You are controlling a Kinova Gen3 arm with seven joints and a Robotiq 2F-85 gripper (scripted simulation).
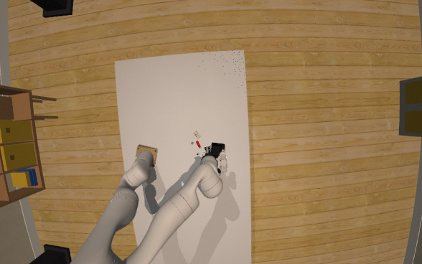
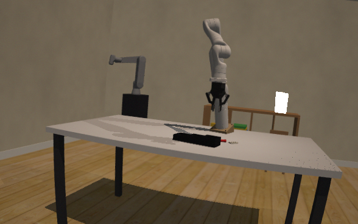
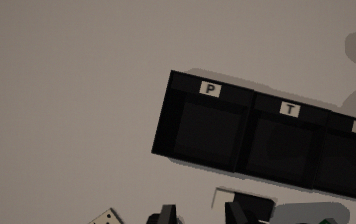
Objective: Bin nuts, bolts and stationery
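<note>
The red battery lies 8 cm behind my hand, 3 cm to the left of it and 19 cm below it. The rest, counted from my hand: black double bin (4 cm ahead, 8 cm to the right, 17 cm below); then domino (9 cm behind, 10 cm to the left, 19 cm below); then black eraser (3 cm behind, 5 cm to the right, 19 cm below).
</note>
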